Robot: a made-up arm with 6 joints.
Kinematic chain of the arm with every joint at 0, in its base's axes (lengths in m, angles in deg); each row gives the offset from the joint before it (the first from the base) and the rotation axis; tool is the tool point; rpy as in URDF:
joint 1: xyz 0 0 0.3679 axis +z
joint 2: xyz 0 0 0 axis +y
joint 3: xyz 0.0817 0 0.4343 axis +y
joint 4: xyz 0.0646 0 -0.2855 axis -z
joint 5: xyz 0 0 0 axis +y
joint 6: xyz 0.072 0 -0.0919 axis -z
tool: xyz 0 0 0 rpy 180 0 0
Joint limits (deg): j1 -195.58..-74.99 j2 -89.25..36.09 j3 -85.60..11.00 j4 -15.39..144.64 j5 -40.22..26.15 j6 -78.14..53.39
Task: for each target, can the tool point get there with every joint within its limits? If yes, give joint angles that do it. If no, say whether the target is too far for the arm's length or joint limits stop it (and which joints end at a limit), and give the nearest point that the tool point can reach.
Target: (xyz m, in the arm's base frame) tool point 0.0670 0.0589 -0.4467
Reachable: no: joint limits stop it (at a limit: joint 1, joint 2, joint 4) | nearest point 0.0579 -0.1873 0.2814 | short by 0.769 m
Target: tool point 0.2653 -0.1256 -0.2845
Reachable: no: joint limits stop it (at a limit: joint 1, joint 2, joint 4) | nearest point 0.0789 -0.2542 0.2660 | short by 0.595 m
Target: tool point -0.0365 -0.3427 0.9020
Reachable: yes | joints -94.74 -17.52 -71.45 12.06 18.68 36.86
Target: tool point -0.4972 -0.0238 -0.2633
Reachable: no: joint limits stop it (at a limit: joint 2) | nearest point -0.3972 -0.0190 0.2683 | short by 0.541 m
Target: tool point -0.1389 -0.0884 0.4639
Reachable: yes | joints -114.62 -4.67 -4.83 108.79 -15.97 -24.48
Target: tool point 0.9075 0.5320 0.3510
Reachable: no: too far | nearest point 0.5035 0.2952 0.7793 | short by 0.635 m
